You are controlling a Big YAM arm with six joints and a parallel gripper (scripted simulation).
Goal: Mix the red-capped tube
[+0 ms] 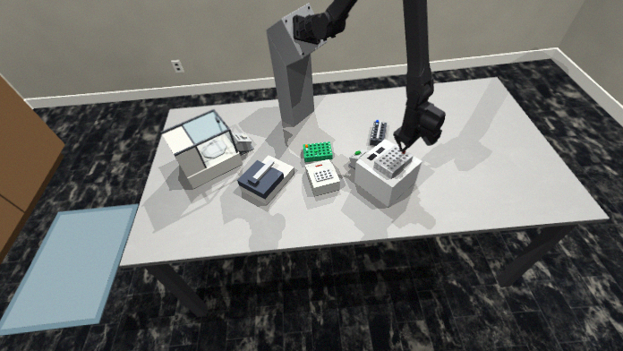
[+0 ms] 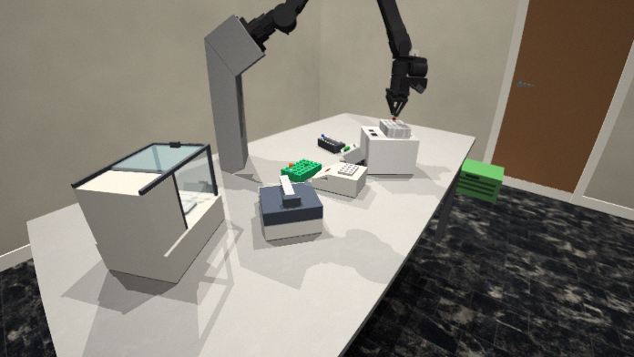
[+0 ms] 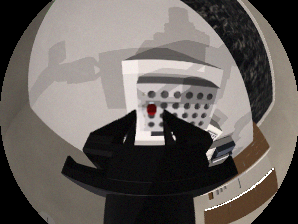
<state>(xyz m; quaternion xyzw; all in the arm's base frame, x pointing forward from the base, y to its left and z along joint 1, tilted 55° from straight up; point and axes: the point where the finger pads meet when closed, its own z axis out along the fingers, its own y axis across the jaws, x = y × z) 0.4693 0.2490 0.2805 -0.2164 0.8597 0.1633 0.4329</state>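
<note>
My gripper is now 16 cm to the left of the green start key, 13 cm above it and 10 cm past it. The rest, counted from my hand: dry block DB (32 cm to the right, 17 cm below, 1 cm behind); then magnet block MG (27 cm behind, 18 cm below, 5 cm to the right); then pale-capped tube (35 cm to the right, 17 cm below, 14 cm behind).
</note>
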